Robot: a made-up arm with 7 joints. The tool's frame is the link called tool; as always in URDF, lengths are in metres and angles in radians. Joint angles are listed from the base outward.
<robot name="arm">
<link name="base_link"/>
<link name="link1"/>
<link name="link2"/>
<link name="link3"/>
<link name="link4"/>
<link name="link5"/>
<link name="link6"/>
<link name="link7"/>
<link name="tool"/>
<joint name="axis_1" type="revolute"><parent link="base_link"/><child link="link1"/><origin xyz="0 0 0.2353" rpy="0 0 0"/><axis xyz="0 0 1"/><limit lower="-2.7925" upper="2.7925"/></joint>
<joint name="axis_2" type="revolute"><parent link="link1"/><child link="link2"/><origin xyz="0 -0.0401 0.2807" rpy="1.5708 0 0"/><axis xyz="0 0 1"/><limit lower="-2.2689" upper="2.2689"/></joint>
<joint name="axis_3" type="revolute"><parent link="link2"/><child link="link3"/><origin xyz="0 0.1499 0.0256" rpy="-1.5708 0 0"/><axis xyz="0 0 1"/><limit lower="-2.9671" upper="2.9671"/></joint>
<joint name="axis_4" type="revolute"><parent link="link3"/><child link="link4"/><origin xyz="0.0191 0.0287 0.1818" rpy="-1.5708 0 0"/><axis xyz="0 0 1"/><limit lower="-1.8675" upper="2.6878"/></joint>
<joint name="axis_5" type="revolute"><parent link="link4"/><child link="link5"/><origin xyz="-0.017 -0.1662 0.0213" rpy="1.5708 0 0"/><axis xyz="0 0 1"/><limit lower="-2.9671" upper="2.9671"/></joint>
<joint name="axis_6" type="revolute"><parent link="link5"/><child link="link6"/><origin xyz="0 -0.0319 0.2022" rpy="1.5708 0 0"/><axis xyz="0 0 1"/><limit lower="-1.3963" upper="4.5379"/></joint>
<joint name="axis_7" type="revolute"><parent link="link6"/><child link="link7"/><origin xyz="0.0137 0.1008 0.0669" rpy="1.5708 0 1.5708"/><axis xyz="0 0 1"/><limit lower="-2.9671" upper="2.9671"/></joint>
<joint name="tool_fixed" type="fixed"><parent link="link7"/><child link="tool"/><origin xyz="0 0 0" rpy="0 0 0"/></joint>
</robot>
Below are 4 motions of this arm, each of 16 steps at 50 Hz.
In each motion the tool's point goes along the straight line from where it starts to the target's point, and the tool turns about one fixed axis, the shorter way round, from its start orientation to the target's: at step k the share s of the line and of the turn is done. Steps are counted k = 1, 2, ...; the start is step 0. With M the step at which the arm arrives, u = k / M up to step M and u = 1 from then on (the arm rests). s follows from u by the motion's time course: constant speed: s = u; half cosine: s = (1 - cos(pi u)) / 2; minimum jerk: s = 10 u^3 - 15 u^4 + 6 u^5.
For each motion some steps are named. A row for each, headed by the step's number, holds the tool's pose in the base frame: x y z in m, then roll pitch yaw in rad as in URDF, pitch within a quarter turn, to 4 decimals.
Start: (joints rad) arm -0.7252 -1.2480 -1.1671 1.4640 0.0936 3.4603 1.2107
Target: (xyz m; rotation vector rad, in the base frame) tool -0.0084 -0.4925 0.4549 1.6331 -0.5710 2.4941
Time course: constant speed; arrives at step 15
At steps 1, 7, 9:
1: 0.0311 -0.4949 0.5536 0.1907 -1.0257 2.5999
7: 0.0142 -0.4939 0.5113 -0.1138 -1.1046 2.9043
9: 0.0085 -0.4935 0.4972 -0.2345 -1.1197 3.0250

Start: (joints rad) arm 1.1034 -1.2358 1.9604 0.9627 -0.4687 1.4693 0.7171
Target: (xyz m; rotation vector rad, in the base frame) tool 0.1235 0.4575 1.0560 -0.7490 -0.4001 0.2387
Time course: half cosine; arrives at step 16
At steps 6, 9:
6: 0.1235 0.5683 0.9042 -1.0402 -0.0134 0.6354
9: 0.1235 0.5220 0.9677 -0.9547 -0.1276 0.5331

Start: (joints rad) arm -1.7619 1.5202 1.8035 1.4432 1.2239 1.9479 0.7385
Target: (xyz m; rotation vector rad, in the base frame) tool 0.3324 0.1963 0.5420 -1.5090 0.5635 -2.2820
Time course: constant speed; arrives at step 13
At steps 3, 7, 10, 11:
3: 0.3579 0.2522 0.5273 -1.1795 -1.0430 -1.9061
7: 0.3477 0.2299 0.5332 -1.0758 -0.9932 -2.0469
10: 0.3400 0.2131 0.5376 -1.0116 -0.9513 -2.1394
11: 0.3375 0.2075 0.5391 -0.9925 -0.9367 -2.1680

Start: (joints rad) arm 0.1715 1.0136 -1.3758 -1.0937 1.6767 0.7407 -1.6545
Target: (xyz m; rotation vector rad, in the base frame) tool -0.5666 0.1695 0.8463 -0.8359 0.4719 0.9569
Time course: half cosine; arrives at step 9
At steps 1, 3, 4, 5, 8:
1: -0.5943 0.1716 0.7900 -0.6657 0.6354 0.6733
3: -0.5880 0.1711 0.8028 -0.6516 0.6622 0.6986
4: -0.5834 0.1708 0.8123 -0.6404 0.6819 0.7180
5: -0.5784 0.1704 0.8223 -0.6277 0.7026 0.7394
8: -0.5675 0.1696 0.8446 -0.5968 0.7476 0.7891

